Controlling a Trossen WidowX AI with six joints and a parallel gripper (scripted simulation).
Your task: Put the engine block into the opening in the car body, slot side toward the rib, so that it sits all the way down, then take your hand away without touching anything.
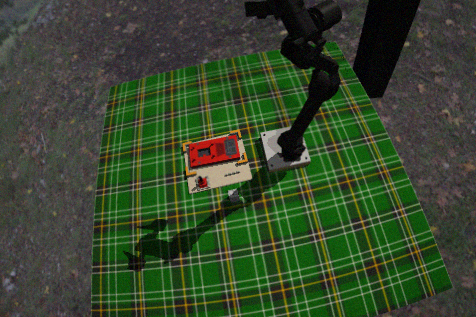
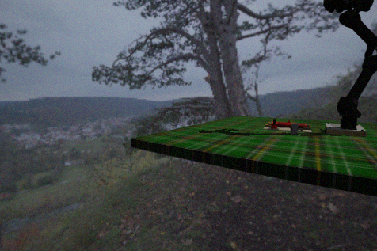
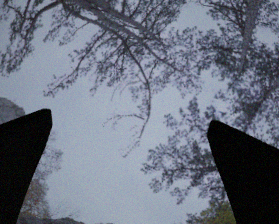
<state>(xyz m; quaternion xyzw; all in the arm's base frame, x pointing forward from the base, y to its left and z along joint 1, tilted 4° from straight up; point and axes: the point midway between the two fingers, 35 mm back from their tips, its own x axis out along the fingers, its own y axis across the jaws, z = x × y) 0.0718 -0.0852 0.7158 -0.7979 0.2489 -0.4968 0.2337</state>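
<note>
Now: the engine block 750 mm below my gripper tip, 210 mm to the left of it and 150 mm ahead of it.
</note>
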